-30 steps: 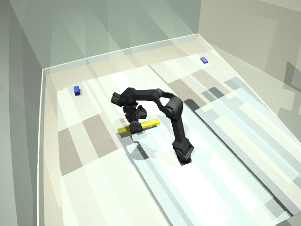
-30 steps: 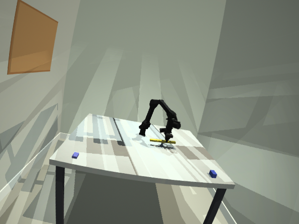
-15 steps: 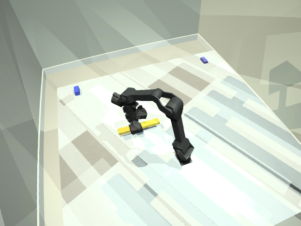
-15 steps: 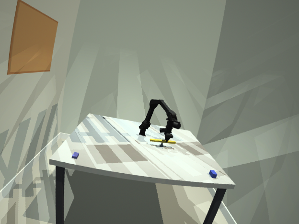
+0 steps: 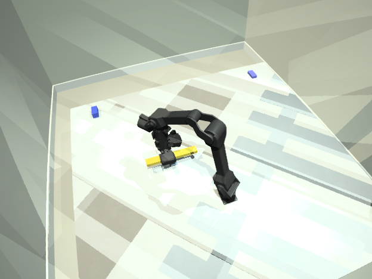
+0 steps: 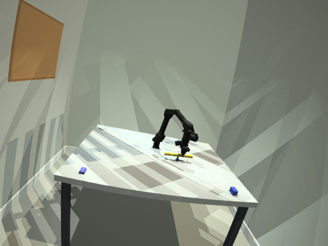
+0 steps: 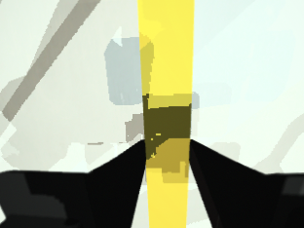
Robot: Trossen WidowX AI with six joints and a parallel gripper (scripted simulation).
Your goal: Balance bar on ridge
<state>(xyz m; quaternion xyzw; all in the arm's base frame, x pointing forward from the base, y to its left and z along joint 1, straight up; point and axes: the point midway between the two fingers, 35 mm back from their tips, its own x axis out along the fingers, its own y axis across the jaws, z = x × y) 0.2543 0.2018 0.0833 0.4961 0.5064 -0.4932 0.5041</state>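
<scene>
My gripper tip is now 30 mm to the left of the bar.
</scene>
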